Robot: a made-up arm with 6 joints. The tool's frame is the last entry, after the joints.
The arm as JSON. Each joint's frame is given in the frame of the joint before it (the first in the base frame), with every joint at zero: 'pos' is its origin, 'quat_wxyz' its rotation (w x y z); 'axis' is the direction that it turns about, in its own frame. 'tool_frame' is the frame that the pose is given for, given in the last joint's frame.
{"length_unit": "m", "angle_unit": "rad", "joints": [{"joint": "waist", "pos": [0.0, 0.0, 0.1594], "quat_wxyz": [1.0, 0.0, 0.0, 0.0], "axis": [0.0, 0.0, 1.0]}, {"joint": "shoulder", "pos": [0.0, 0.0, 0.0], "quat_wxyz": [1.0, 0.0, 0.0, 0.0], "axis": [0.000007, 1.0, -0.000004]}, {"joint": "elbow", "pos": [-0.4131, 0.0, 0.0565], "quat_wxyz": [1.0, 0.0, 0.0, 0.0], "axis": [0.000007, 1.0, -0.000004]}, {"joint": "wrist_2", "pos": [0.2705, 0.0, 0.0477], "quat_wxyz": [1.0, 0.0, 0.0, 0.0], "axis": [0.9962, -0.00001, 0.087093]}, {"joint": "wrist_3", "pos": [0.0, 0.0, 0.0], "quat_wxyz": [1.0, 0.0, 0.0, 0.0], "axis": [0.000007, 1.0, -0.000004]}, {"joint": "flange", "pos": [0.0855, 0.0, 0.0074], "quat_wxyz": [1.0, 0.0, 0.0, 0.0], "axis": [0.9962, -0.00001, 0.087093]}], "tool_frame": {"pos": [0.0, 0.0, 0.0], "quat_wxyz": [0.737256, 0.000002, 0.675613, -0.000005]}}
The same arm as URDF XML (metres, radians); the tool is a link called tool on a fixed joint. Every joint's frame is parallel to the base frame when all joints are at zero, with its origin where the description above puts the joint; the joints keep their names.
<robot name="arm">
  <link name="base_link"/>
  <link name="link1"/>
  <link name="link2"/>
  <link name="link3"/>
  <link name="link4"/>
  <link name="link5"/>
  <link name="link6"/>
  <link name="tool"/>
  <joint name="waist" type="continuous">
    <parent link="base_link"/>
    <child link="link1"/>
    <origin xyz="0 0 0.1594" rpy="0 0 0"/>
    <axis xyz="0 0 1"/>
  </joint>
  <joint name="shoulder" type="continuous">
    <parent link="link1"/>
    <child link="link2"/>
    <origin xyz="0 0 0" rpy="0 0 0"/>
    <axis xyz="0 1 0"/>
  </joint>
  <joint name="elbow" type="continuous">
    <parent link="link2"/>
    <child link="link3"/>
    <origin xyz="-0.4131 0 0.0565" rpy="0 0 0"/>
    <axis xyz="0 1 0"/>
  </joint>
  <joint name="wrist_2" type="continuous">
    <parent link="link3"/>
    <child link="link4"/>
    <origin xyz="0.2705 0 0.0477" rpy="0 0 0"/>
    <axis xyz="0.9962 0 0.0871"/>
  </joint>
  <joint name="wrist_3" type="continuous">
    <parent link="link4"/>
    <child link="link5"/>
    <origin xyz="0 0 0" rpy="0 0 0"/>
    <axis xyz="0 1 0"/>
  </joint>
  <joint name="flange" type="continuous">
    <parent link="link5"/>
    <child link="link6"/>
    <origin xyz="0.0855 0 0.0074" rpy="0 0 0"/>
    <axis xyz="0.9962 0 0.0871"/>
  </joint>
  <joint name="tool_joint" type="fixed">
    <parent link="link6"/>
    <child link="tool"/>
    <origin xyz="0 0 0" rpy="0 1.4836 -0.0001"/>
  </joint>
</robot>

